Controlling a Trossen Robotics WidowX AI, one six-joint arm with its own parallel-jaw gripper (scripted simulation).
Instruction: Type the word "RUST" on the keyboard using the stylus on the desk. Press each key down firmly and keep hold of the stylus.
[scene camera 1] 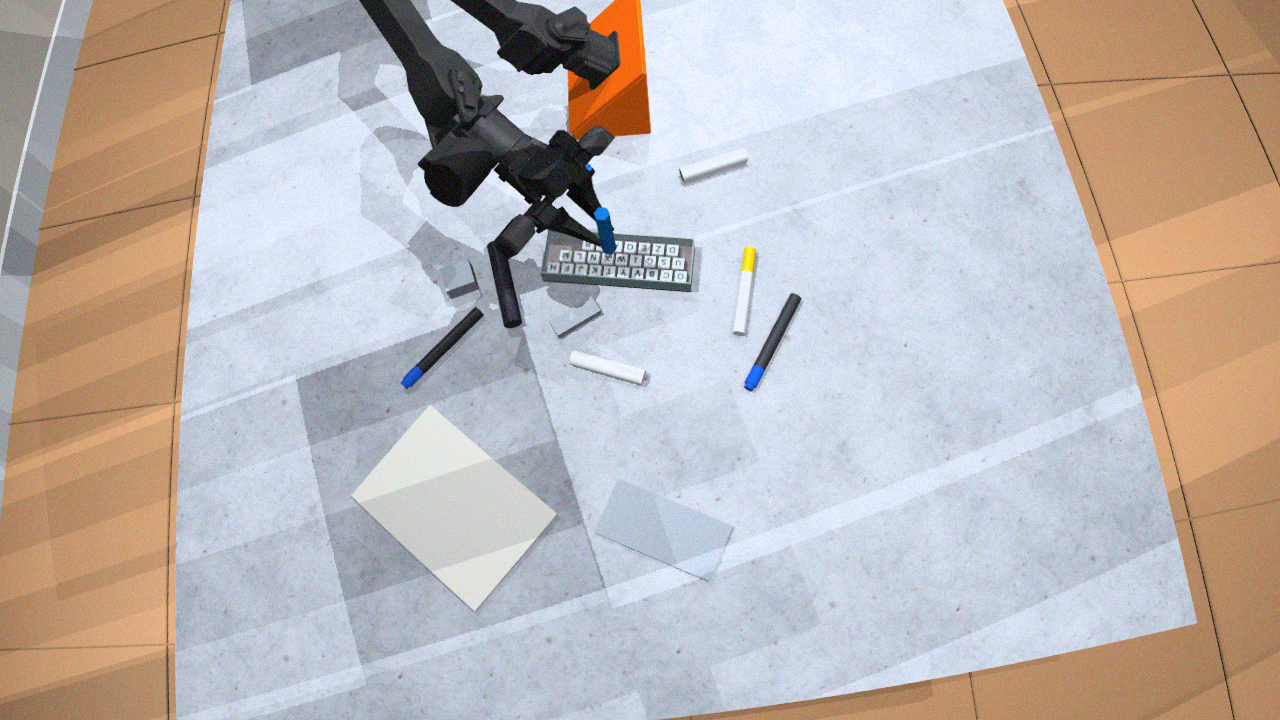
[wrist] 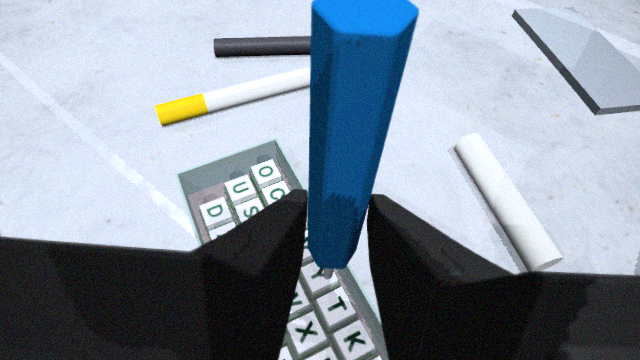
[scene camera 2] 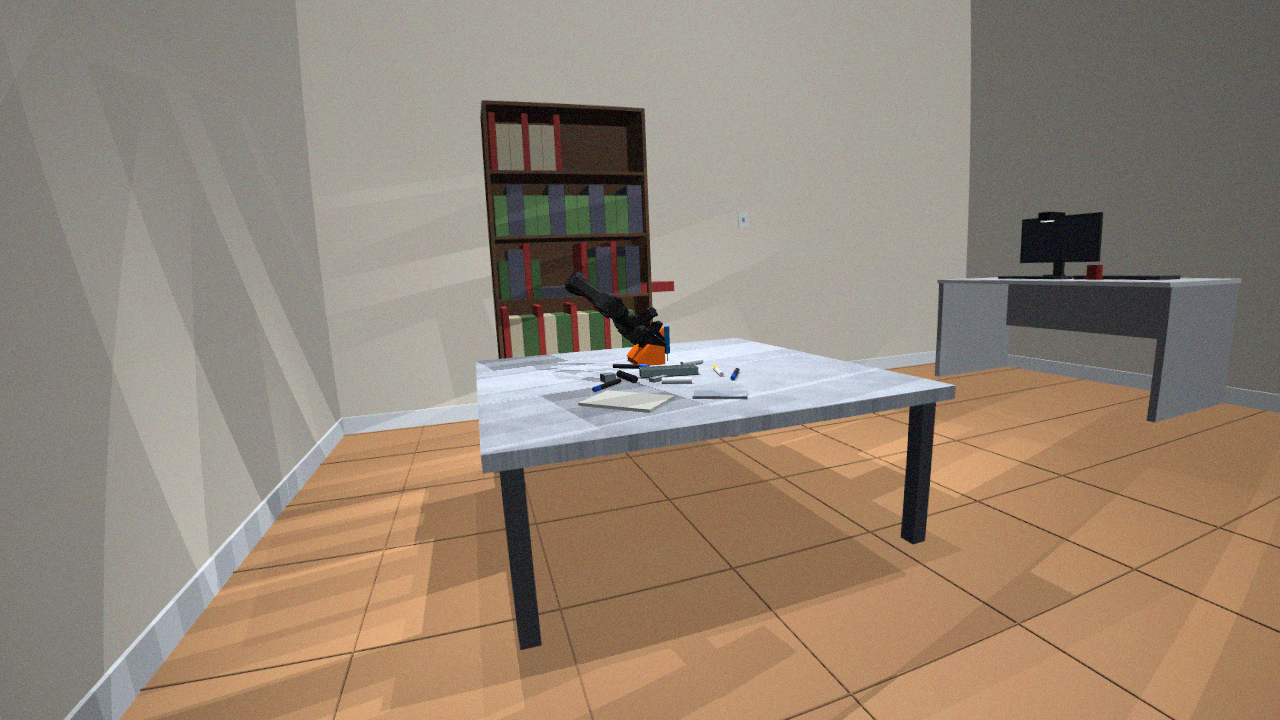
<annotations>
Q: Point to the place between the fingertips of my gripper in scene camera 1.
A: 607,238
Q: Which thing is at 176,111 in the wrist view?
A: A yellow-capped white marker.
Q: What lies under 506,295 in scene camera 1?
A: A black cylinder.
</annotations>
